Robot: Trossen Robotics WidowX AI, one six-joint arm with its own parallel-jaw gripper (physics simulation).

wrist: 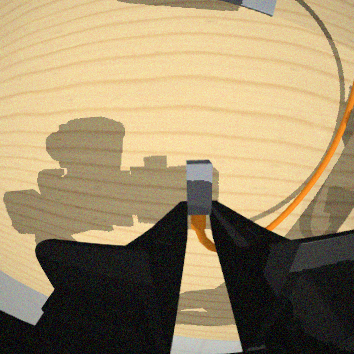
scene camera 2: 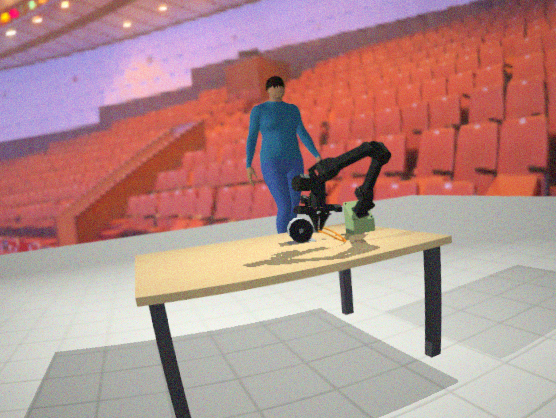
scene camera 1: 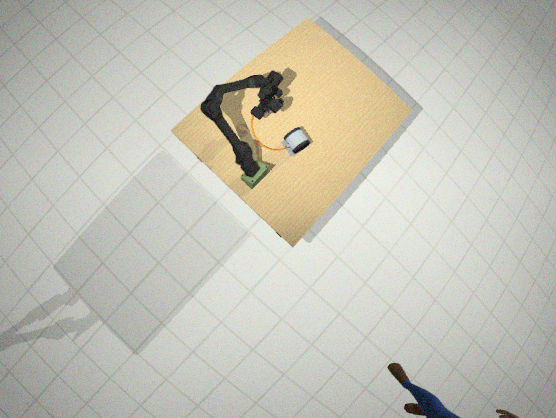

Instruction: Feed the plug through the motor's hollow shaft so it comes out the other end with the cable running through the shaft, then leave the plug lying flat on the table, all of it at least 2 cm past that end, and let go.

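Places are measured from the arm's base along level axes (x ahead, y left, z up), in millimetres.
Pixels of known places: gripper, fingertip midpoint: (wrist: pixel 197 207) (scene camera 2: pixel 318 231) (scene camera 1: pixel 267 109); arm's base at its link origin: (scene camera 2: pixel 360 211) (scene camera 1: pixel 252 171).
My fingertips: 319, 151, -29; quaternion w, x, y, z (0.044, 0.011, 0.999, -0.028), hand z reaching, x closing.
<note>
Ahead of a thing's pixels: the offset from my fingertips to its top centre, as dx, dy, dz. "*": to the spot under its first point. Level surfaces: height alone.
My gripper (wrist: pixel 197 207) is shut on the grey plug @(+0, -14, +9) (wrist: pixel 199 187), a small block gripped at its rear end in the wrist view. It is held above the table. The orange cable (scene camera 1: pixel 259 143) (wrist: pixel 320 175) (scene camera 2: pixel 334 234) leaves the plug's rear and curves round to the side of the motor. The motor @(-40, -221, +38) (scene camera 1: pixel 297 140) (scene camera 2: pixel 300 230), a white cylinder with black end rings, lies on its side on the table. The gripper is beside the motor, apart from it. In the wrist view a grey-blue piece of the motor's base @(* -68, -167, -62) (wrist: pixel 261 5) shows at the top edge. The inside of the shaft is hidden.
The wooden table @(dz -64) (scene camera 1: pixel 345 95) (scene camera 2: pixel 200 270) carries the arm's green base (scene camera 1: pixel 255 175) (scene camera 2: pixel 358 220) near one edge. The cable bows between the arm's base and the motor. A person (scene camera 2: pixel 280 135) stands beyond the table in scene camera 2.
</note>
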